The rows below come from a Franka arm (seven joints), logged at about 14 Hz.
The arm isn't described. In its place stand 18 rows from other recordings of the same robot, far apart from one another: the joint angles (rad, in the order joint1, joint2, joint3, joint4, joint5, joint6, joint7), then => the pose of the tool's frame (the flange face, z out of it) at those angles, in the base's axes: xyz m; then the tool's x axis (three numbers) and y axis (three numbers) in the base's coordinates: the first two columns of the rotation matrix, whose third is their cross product.
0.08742, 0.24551, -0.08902, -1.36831, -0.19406, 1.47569, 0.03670 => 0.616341 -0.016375 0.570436 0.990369 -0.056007 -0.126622 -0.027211 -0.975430 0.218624
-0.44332, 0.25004, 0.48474, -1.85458, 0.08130, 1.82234, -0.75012 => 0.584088 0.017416 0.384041 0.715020 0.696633 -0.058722 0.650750 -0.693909 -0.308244
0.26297, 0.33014, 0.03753, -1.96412, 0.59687, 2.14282, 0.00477 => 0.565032 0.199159 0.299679 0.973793 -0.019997 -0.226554 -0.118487 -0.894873 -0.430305
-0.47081, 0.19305, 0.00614, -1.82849, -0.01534, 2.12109, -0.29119 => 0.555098 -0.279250 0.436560 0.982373 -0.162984 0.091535 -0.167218 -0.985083 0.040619
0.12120, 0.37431, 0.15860, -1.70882, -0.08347, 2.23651, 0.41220 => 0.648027 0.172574 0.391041 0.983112 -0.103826 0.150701 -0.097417 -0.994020 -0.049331
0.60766, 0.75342, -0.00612, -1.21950, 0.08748, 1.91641, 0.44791 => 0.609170 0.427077 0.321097 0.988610 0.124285 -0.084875 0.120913 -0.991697 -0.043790
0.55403, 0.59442, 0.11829, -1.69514, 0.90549, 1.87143, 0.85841 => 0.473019 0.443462 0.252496 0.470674 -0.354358 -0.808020 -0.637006 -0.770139 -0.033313
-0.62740, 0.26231, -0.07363, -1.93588, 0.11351, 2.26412, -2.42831 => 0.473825 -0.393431 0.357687 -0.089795 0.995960 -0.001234 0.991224 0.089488 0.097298
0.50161, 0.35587, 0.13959, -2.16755, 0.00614, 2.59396, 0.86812 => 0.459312 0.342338 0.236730 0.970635 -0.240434 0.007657 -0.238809 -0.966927 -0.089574
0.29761, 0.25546, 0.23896, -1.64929, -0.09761, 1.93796, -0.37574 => 0.560145 0.310281 0.470074 0.591687 0.805756 0.025771 0.804509 -0.592217 0.045212
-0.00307, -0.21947, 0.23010, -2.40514, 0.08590, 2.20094, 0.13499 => 0.450363 0.107815 0.396897 0.999301 0.036597 0.007576 0.036752 -0.999094 -0.021459
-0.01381, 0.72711, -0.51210, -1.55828, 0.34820, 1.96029, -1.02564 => 0.615643 -0.277267 0.241264 0.904646 0.397486 -0.153691 0.374316 -0.913513 -0.159315
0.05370, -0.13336, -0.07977, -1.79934, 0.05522, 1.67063, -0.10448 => 0.518373 -0.010547 0.596179 0.997252 0.073282 0.010832 0.073832 -0.995167 -0.064739
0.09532, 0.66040, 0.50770, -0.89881, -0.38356, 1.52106, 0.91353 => 0.674886 0.252880 0.539915 0.906063 -0.416106 0.076846 -0.419295 -0.907330 0.030730
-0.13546, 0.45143, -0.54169, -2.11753, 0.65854, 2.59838, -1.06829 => 0.450583 -0.373163 0.235580 0.975077 -0.095665 0.200184 -0.098429 -0.995137 0.003876
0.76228, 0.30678, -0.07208, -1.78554, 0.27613, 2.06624, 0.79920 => 0.477932 0.417256 0.382167 0.957731 -0.223535 -0.181061 -0.247551 -0.961043 -0.122945
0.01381, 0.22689, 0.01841, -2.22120, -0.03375, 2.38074, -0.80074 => 0.540715 0.017106 0.267122 0.652088 0.755809 -0.059453 0.755237 -0.654447 -0.036266
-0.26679, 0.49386, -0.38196, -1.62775, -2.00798, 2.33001, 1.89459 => 0.582832 -0.409175 0.399149 0.432753 0.145088 0.889761 -0.869077 -0.195222 0.454526
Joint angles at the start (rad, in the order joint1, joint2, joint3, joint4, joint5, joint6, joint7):
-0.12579, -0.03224, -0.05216, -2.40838, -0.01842, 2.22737, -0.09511
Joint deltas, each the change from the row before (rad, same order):
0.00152, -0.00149, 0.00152, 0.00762, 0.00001, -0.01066, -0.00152
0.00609, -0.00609, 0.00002, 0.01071, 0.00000, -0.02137, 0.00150
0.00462, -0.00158, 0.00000, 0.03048, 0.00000, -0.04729, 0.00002
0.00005, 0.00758, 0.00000, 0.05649, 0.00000, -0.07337, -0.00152
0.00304, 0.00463, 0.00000, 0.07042, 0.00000, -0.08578, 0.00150
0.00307, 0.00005, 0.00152, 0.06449, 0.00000, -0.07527, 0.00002
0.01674, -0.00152, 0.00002, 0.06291, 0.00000, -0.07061, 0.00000
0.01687, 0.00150, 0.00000, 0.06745, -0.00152, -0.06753, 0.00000
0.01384, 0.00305, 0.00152, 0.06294, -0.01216, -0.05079, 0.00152
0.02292, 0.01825, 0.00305, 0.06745, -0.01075, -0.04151, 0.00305
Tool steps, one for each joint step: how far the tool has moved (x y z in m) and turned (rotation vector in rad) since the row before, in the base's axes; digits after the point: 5 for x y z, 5 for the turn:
0.00156, 0.00114, 0.00297, 0.00039, 0.00152, 0.00440
0.00158, 0.00259, 0.00564, 0.00058, 0.00452, 0.00437
0.00456, 0.00132, 0.00977, 0.00200, 0.01510, 0.00401
0.00870, -0.00163, 0.01458, 0.00301, 0.02430, 0.00056
0.01042, -0.00044, 0.02160, 0.00174, 0.01993, 0.00035
0.00850, 0.00076, 0.02274, 0.00089, 0.01081, 0.00344
0.00799, 0.00720, 0.02371, 0.00033, 0.00619, 0.01565
0.00798, 0.00738, 0.02483, -0.00179, 0.00182, 0.01641
0.00747, 0.00593, 0.02343, -0.01319, -0.00770, 0.01747
0.01073, 0.01169, 0.01825, -0.01287, -0.00667, 0.02523

